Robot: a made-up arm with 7 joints. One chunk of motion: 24 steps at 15 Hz.
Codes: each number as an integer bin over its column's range. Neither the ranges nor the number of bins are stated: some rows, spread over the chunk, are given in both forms.
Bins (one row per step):
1: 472 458 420 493 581 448 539
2: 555 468 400 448 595 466 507
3: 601 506 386 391 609 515 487
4: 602 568 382 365 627 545 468
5: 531 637 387 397 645 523 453
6: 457 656 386 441 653 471 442
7: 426 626 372 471 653 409 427
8: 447 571 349 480 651 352 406
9: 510 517 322 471 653 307 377
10: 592 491 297 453 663 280 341
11: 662 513 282 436 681 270 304
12: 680 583 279 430 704 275 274
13: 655 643 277 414 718 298 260
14: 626 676 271 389 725 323 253
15: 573 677 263 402 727 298 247
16: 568 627 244 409 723 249 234
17: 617 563 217 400 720 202 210
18: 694 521 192 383 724 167 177
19: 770 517 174 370 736 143 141
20: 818 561 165 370 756 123 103
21: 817 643 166 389 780 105 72
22: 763 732 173 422 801 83 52
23: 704 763 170 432 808 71 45
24: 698 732 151 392 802 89 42
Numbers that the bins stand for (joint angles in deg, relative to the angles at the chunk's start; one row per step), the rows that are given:
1: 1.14 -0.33 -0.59 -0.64 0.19 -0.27 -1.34
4: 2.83 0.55 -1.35 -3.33 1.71 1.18 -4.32
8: 0.82 0.57 -2.01 -0.91 2.50 -1.71 -6.93
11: 3.61 0.11 -3.35 -1.83 3.50 -2.95 -11.22
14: 3.15 1.41 -3.57 -2.82 4.95 -2.15 -13.36
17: 3.03 0.51 -4.66 -2.59 4.78 -3.97 -15.17
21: 5.63 1.15 -5.68 -2.82 6.77 -5.42 -20.97
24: 4.08 1.86 -5.98 -2.76 7.49 -5.66 -22.23
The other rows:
2: 2.22 -0.25 -0.99 -1.58 0.65 0.00 -2.68
3: 2.82 0.05 -1.27 -2.78 1.12 0.73 -3.53
5: 1.91 1.10 -1.25 -2.65 2.31 0.85 -4.95
6: 0.95 1.25 -1.27 -1.73 2.57 0.07 -5.42
7: 0.54 1.01 -1.55 -1.10 2.57 -0.86 -6.05
9: 1.64 0.14 -2.55 -1.10 2.57 -2.39 -8.15
10: 2.70 -0.07 -3.05 -1.48 2.90 -2.80 -9.66
12: 3.85 0.67 -3.41 -1.96 4.26 -2.87 -12.48
13: 3.52 1.15 -3.45 -2.30 4.72 -2.53 -13.07
15: 2.46 1.42 -3.73 -2.55 5.02 -2.53 -13.62
16: 2.39 1.02 -4.12 -2.40 4.88 -3.26 -14.16
18: 4.03 0.17 -5.16 -2.95 4.92 -4.49 -16.56
19: 5.02 0.14 -5.52 -3.22 5.31 -4.85 -18.07
20: 5.64 0.49 -5.70 -3.22 5.97 -5.15 -19.67
22: 4.93 1.86 -5.54 -2.13 7.46 -5.75 -21.81
23: 4.16 2.11 -5.60 -1.92 7.69 -5.93 -22.11

